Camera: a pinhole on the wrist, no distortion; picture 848 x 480 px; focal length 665.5 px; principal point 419.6 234.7 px. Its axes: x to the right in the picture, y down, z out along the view. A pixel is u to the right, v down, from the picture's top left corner.
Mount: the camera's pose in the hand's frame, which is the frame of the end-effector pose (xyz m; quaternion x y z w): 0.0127 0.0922 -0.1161 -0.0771 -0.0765 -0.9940 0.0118
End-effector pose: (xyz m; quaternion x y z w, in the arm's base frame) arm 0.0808 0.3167 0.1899 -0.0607 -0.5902 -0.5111 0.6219
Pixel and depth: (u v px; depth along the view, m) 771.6 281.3 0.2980
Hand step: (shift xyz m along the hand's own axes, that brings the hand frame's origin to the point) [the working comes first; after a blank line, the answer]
In the camera's frame: 0.1576 0.0209 0.2980

-0.0971 0.1156 0.2024
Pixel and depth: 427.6 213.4 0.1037
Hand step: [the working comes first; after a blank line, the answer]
In the camera's frame: 0.0012 -0.0033 0.1037

0.0271 0.1114 -0.0152
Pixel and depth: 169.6 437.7 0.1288
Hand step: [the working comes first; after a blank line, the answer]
In the camera's frame: -0.0484 0.0393 0.1288

0.0814 0.0738 0.0081
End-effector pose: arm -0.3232 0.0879 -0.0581 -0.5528 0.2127 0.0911 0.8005
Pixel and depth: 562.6 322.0 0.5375
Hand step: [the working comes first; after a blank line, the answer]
In the camera's frame: 0.1155 0.0705 0.5375

-0.0175 0.1039 0.4372
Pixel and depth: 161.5 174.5 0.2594
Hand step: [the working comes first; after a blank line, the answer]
In the camera's frame: -0.1006 -0.0235 0.2594

0.1505 0.1565 0.1181
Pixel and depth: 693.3 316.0 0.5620
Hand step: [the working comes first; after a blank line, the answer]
In the camera's frame: 0.2311 0.0687 0.5620

-0.1281 0.1082 0.4788
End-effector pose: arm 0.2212 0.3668 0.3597 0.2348 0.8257 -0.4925 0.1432
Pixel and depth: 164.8 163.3 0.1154
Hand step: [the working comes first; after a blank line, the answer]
In the camera's frame: -0.0442 -0.0124 0.1154

0.0734 0.1227 -0.0121
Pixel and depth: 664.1 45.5 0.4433
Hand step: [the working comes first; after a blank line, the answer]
In the camera's frame: 0.1629 -0.1260 0.4433

-0.0855 0.2830 0.3231
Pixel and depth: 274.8 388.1 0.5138
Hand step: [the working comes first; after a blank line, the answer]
In the camera's frame: -0.1118 0.1184 0.5138

0.2051 0.0556 0.3860
